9 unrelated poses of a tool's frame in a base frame.
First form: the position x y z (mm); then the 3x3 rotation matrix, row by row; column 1 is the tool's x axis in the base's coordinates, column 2 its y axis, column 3 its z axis. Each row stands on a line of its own.
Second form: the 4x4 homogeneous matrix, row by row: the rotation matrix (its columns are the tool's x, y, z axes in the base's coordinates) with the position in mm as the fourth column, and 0 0 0 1 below. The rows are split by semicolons. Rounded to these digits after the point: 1 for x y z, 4 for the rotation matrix.
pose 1, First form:
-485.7 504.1 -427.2
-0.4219 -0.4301 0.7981
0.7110 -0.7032 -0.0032
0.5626 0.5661 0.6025
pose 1, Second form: -0.4219 -0.4301 0.7981 -485.7; 0.7110 -0.7032 -0.0032 504.1; 0.5626 0.5661 0.6025 -427.2; 0 0 0 1
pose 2, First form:
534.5 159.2 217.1
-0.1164 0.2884 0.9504
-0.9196 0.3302 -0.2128
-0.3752 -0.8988 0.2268
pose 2, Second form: -0.1164 0.2884 0.9504 534.5; -0.9196 0.3302 -0.2128 159.2; -0.3752 -0.8988 0.2268 217.1; 0 0 0 1
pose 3, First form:
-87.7 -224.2 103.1
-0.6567 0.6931 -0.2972
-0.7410 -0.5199 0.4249
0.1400 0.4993 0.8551
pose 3, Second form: -0.6567 0.6931 -0.2972 -87.7; -0.7410 -0.5199 0.4249 -224.2; 0.1400 0.4993 0.8551 103.1; 0 0 0 1
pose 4, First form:
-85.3 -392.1 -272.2
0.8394 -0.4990 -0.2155
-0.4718 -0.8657 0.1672
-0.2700 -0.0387 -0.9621
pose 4, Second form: 0.8394 -0.4990 -0.2155 -85.3; -0.4718 -0.8657 0.1672 -392.1; -0.2700 -0.0387 -0.9621 -272.2; 0 0 0 1
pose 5, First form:
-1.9 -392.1 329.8
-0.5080 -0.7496 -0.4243
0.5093 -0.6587 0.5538
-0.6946 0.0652 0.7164
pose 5, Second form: -0.5080 -0.7496 -0.4243 -1.9; 0.5093 -0.6587 0.5538 -392.1; -0.6946 0.0652 0.7164 329.8; 0 0 0 1
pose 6, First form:
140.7 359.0 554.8
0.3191 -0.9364 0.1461
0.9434 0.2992 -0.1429
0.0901 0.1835 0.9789
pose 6, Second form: 0.3191 -0.9364 0.1461 140.7; 0.9434 0.2992 -0.1429 359.0; 0.0901 0.1835 0.9789 554.8; 0 0 0 1
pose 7, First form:
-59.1 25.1 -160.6
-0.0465 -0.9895 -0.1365
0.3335 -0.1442 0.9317
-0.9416 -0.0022 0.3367
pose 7, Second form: -0.0465 -0.9895 -0.1365 -59.1; 0.3335 -0.1442 0.9317 25.1; -0.9416 -0.0022 0.3367 -160.6; 0 0 0 1
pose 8, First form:
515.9 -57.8 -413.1
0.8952 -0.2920 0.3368
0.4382 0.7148 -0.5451
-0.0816 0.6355 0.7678
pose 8, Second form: 0.8952 -0.2920 0.3368 515.9; 0.4382 0.7148 -0.5451 -57.8; -0.0816 0.6355 0.7678 -413.1; 0 0 0 1
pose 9, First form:
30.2 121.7 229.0
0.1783 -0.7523 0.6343
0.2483 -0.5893 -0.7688
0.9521 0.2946 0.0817
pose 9, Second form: 0.1783 -0.7523 0.6343 30.2; 0.2483 -0.5893 -0.7688 121.7; 0.9521 0.2946 0.0817 229.0; 0 0 0 1
